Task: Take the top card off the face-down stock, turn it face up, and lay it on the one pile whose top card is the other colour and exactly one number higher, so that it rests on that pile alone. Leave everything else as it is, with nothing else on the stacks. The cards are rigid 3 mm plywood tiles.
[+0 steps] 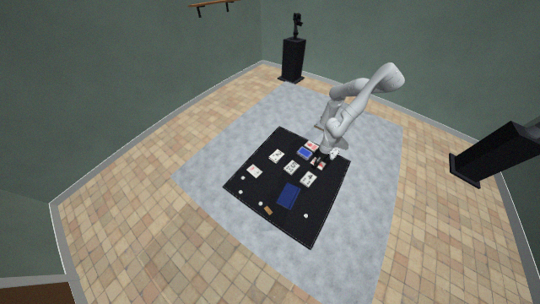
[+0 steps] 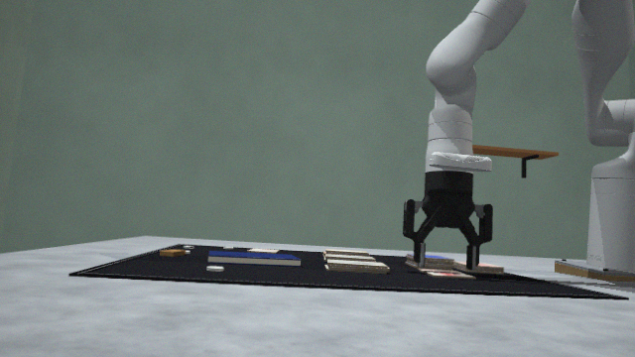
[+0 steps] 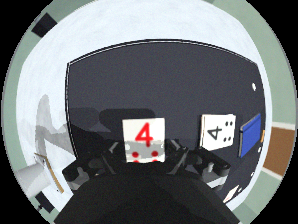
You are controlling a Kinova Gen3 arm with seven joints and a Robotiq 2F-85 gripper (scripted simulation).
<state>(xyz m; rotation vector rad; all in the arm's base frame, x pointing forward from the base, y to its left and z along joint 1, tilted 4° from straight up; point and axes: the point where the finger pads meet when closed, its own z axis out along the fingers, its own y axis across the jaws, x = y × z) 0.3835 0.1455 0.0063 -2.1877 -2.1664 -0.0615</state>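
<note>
Now: the blue-backed card 2 cm below my hand.
</note>
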